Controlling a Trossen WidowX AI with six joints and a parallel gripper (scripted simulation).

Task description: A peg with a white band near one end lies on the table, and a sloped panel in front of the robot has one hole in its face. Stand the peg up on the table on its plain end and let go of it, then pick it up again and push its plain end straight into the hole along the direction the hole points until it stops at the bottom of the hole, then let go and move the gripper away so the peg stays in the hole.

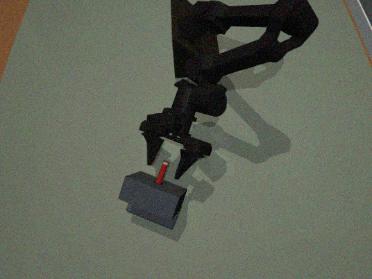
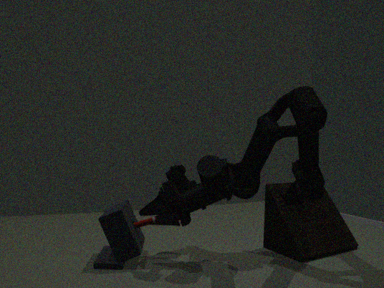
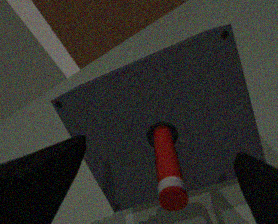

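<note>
The red peg is 1 cm behind my gripper tip and 1 cm below it. Also, from my gripper tip: sloped panel 4 cm ahead, 3 cm to the right, 3 cm below.
</note>
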